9 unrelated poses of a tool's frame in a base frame.
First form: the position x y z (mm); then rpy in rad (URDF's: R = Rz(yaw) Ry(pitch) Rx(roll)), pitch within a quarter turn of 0, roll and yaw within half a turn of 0.
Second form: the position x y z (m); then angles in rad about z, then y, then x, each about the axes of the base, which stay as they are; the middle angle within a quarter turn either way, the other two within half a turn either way. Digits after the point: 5 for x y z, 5 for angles.
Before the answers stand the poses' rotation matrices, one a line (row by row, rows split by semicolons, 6 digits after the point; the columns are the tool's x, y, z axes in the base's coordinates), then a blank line. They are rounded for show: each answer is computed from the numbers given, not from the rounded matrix.
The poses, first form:
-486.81 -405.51 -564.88 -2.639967 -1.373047 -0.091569
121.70 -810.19 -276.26 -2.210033 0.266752 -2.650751
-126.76 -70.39 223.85 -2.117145 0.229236 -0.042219
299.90 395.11 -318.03 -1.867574 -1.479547 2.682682
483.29 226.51 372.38 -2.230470 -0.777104 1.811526
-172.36 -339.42 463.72 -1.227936 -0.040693 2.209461
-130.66 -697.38 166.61 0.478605 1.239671 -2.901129
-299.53 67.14 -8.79 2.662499 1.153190 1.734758
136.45 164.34 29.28 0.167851 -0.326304 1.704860
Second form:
0.195640 0.389329 0.900082; -0.017965 -0.916241 0.400224; 0.980511 -0.094470 -0.172259
-0.850744 -0.094635 0.516990; -0.454697 0.625867 -0.633672; -0.263600 -0.774167 -0.575483
0.972973 -0.215911 -0.081896; -0.041102 -0.510913 0.858649; -0.227234 -0.832076 -0.505979
-0.081695 -0.724233 -0.684699; 0.040365 0.684027 -0.728339; 0.995840 -0.087139 -0.026648
-0.169975 0.463084 -0.869863; 0.692389 0.684232 0.228965; 0.701218 -0.563365 -0.436936
-0.595630 -0.292758 -0.748009; 0.802228 -0.169644 -0.572408; 0.040682 -0.941017 0.335904
-0.315753 -0.211599 -0.924946; -0.077425 -0.965820 0.247380; -0.945677 0.149725 0.288578
-0.066201 0.806734 0.587195; 0.400134 0.560560 -0.725028; -0.914062 0.186959 -0.359911
-0.126610 -0.969941 0.207807; 0.938734 -0.184855 -0.290873; 0.320544 0.158249 0.933921

-0.48681 -0.40551 -0.56488 -1.10515 1.11996 -1.97724
0.12170 -0.81019 -0.27626 3.03081 0.54333 2.30811
-0.12676 -0.07039 0.22385 0.21837 -0.08199 -2.10329
0.29990 0.39511 -0.31803 1.68312 -0.75419 1.60737
0.48329 0.22651 0.37238 -1.92258 -1.05492 -2.65891
-0.17236 -0.33942 0.46372 2.68476 -0.84506 1.04012
-0.13066 -0.69738 0.16661 2.55119 -1.18089 -0.70868
-0.29953 0.06714 -0.00879 -1.65267 0.62759 2.03157
0.13645 0.16434 0.02928 1.70060 0.20933 0.30193

